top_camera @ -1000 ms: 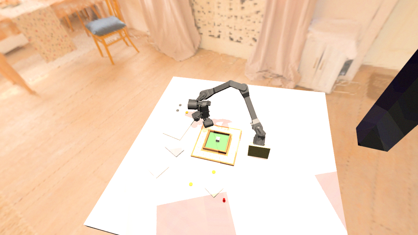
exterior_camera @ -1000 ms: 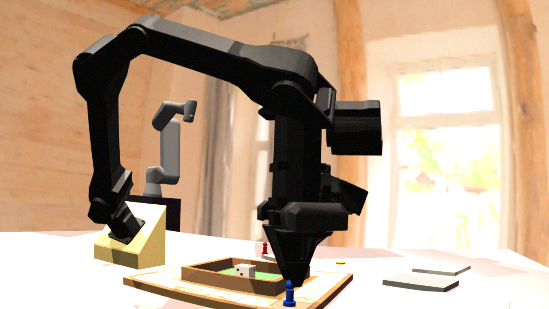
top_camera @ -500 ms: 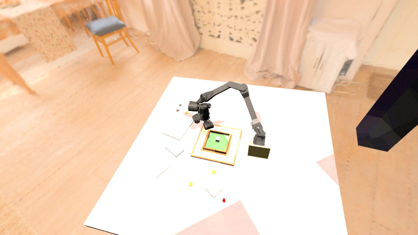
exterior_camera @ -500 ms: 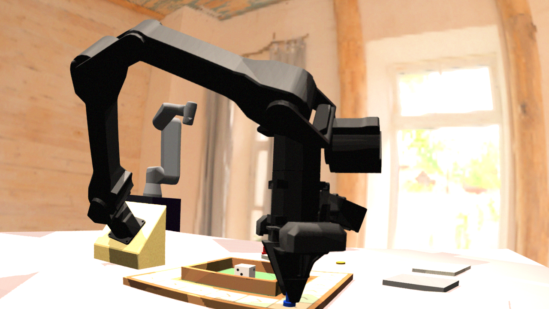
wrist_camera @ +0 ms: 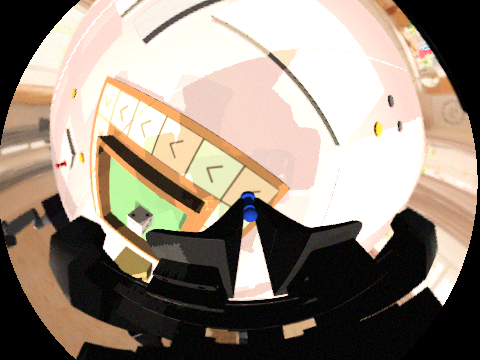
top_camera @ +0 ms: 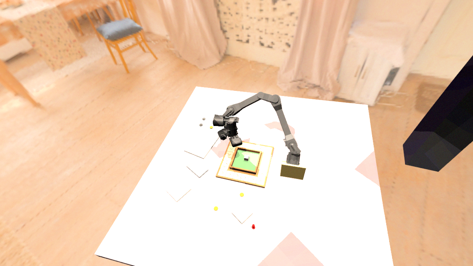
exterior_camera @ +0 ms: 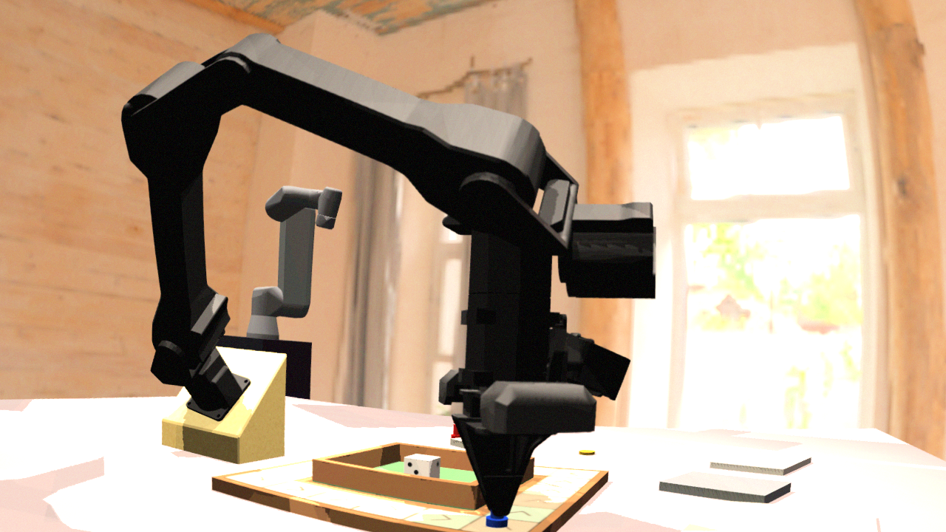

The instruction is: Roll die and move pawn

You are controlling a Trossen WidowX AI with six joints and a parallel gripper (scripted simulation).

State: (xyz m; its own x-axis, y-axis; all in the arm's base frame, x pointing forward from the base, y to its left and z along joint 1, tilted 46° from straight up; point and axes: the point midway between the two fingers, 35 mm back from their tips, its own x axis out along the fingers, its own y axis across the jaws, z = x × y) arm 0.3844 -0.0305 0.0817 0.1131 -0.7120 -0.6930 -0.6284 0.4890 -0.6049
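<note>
Now: gripper tip 120 mm past the white die and 90 mm to the right of it. Also, from my gripper tip: red pawn 460 mm to the left, 270 mm behind, 10 mm below; then blue pawn 10 mm above; then green tray floor 120 mm behind, 100 mm to the left, 20 mm below.
</note>
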